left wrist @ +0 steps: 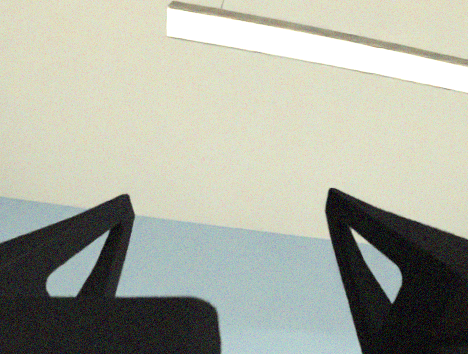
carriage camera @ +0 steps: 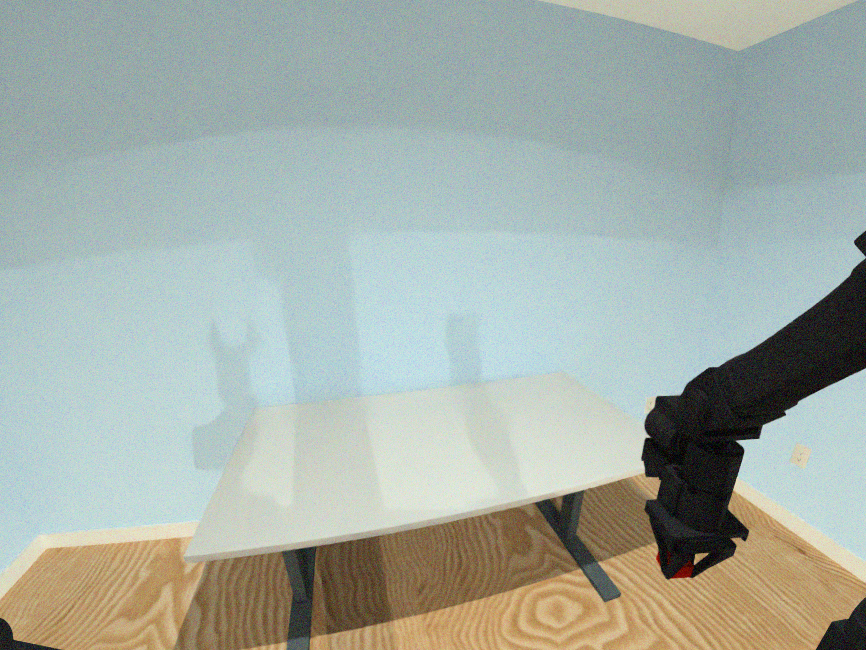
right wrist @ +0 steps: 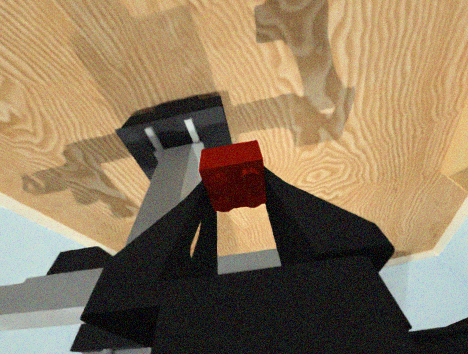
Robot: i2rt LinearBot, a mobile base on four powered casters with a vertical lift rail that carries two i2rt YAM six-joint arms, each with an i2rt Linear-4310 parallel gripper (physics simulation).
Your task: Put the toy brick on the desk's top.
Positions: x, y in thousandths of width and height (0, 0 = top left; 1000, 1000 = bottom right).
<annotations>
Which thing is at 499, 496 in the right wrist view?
A red toy brick.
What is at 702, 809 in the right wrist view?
My right gripper.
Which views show my right gripper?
The carriage camera view and the right wrist view only.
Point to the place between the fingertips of my left gripper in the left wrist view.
488, 572
</annotations>
